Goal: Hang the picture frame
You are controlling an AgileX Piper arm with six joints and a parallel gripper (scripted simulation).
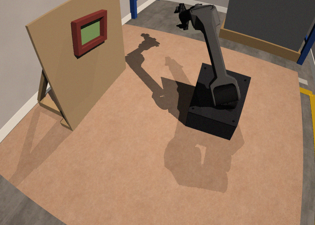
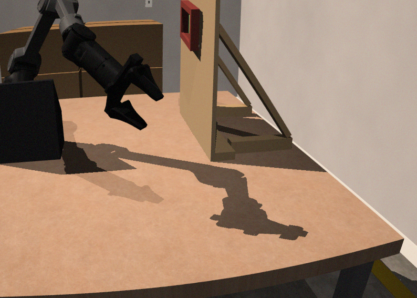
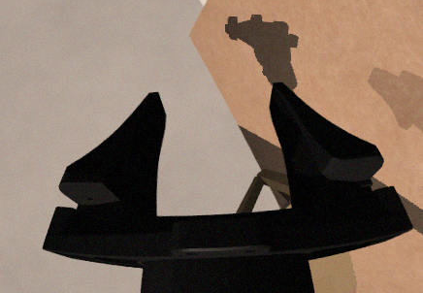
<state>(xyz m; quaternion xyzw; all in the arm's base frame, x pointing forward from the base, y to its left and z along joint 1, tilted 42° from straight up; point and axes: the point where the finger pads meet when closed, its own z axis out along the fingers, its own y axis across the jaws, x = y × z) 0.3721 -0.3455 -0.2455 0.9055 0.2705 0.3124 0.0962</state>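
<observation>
My gripper is now 510 mm to the right of the picture frame, 170 mm short of it and 140 mm below it. Also, from my hand: tan board: 510 mm to the left, 180 mm ahead, 20 mm above.
</observation>
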